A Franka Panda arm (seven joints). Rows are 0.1 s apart.
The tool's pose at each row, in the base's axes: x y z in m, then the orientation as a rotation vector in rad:
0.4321, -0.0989, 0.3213, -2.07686, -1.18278, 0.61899
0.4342, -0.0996, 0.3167, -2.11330, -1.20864, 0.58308
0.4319, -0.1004, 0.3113, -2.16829, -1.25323, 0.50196
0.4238, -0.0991, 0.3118, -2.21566, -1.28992, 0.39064
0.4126, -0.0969, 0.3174, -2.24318, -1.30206, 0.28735
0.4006, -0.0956, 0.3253, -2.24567, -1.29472, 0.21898
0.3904, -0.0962, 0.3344, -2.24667, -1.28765, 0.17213
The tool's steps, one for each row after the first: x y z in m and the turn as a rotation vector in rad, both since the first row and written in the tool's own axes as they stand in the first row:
0.0007, 0.0048, 0.0014, -0.04782, 0.00932, -0.00559
-0.0006, 0.0078, 0.0064, -0.12887, 0.03772, -0.02381
-0.0034, 0.0024, 0.0119, -0.20896, 0.08796, -0.04908
-0.0073, -0.0088, 0.0164, -0.26275, 0.14441, -0.06900
-0.0125, -0.0219, 0.0196, -0.28049, 0.19064, -0.08246
-0.0186, -0.0341, 0.0202, -0.29187, 0.22313, -0.09090

